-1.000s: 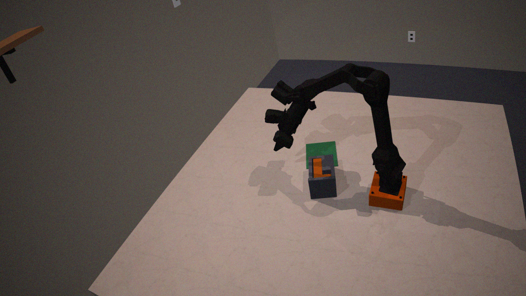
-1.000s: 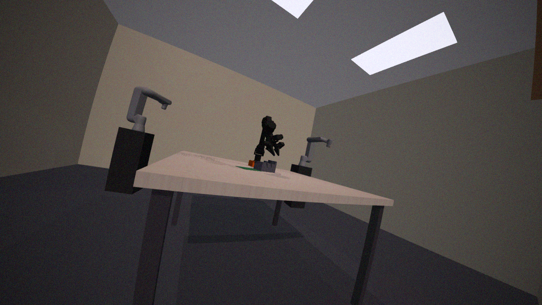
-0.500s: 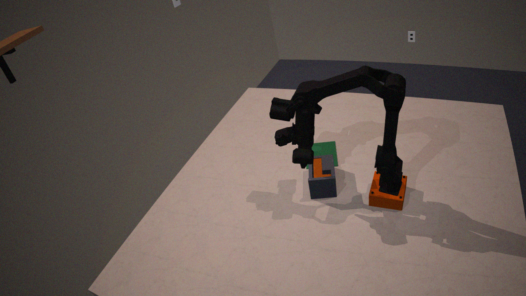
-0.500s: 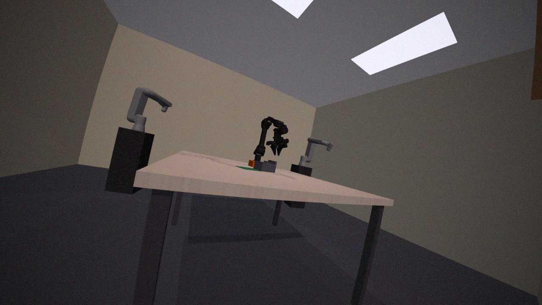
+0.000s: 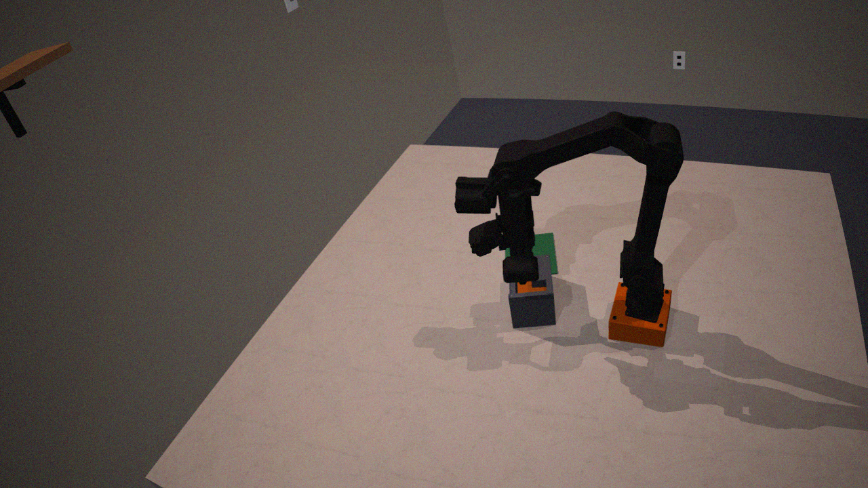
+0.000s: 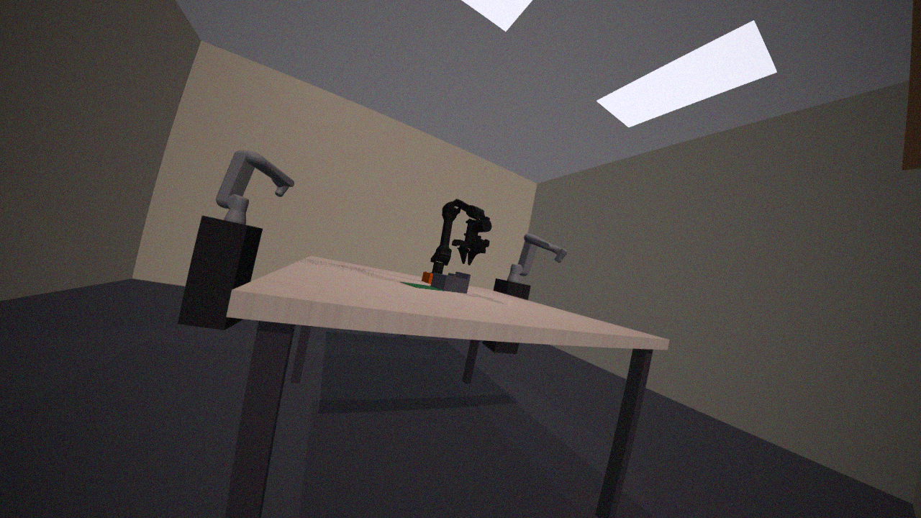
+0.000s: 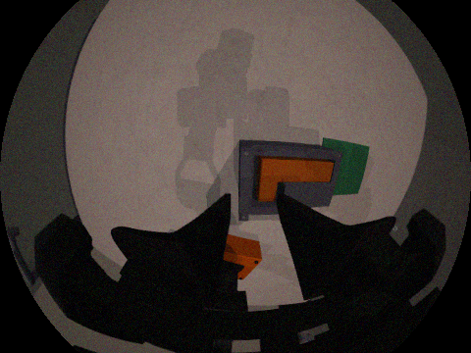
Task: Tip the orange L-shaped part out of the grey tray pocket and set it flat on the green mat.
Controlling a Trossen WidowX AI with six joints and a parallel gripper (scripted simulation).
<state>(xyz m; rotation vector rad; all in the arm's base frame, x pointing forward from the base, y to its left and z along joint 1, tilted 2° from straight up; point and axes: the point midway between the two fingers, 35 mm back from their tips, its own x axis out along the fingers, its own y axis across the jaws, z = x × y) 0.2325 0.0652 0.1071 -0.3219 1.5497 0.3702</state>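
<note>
Now: the orange L-shaped part 10 mm ahead of my gripper tip, 60 mm to the right of it and 80 mm below it. From my gripper tip the other things lie so: green mat 80 mm ahead, 200 mm to the right, 150 mm below.
</note>
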